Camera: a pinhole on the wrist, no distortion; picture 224 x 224 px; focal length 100.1 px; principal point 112.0 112.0 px. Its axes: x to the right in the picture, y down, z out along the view. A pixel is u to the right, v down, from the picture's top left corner.
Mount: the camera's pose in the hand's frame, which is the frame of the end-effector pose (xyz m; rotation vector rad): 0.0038 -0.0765 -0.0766 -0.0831 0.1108 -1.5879
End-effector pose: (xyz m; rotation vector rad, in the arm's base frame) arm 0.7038 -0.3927 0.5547 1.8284 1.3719 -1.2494
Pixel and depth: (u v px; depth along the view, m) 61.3 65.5 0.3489
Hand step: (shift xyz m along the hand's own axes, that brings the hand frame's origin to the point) -0.1106 0.0966 0.2924
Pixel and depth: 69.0 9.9 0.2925
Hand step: -0.2538 0.0491 0.2524
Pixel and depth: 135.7 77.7 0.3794
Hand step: -0.0805 -0.1710 0.3144
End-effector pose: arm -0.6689 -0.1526 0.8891 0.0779 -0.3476 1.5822
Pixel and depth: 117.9 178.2 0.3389
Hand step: 0.2673 -0.1069 0.2318
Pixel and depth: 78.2 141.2 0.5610
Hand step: 0.2388 0.0994 0.4630
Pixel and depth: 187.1 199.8 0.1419
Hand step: 0.1425 -0.1878 0.0472
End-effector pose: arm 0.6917 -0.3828 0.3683 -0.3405 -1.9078 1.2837
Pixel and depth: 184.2 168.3 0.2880
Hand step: 0.1956 -0.2925 0.1859
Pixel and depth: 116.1 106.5 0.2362
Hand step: 0.0197 -0.0904 0.1592
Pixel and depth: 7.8 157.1 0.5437
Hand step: 0.3251 0.4746 0.4420
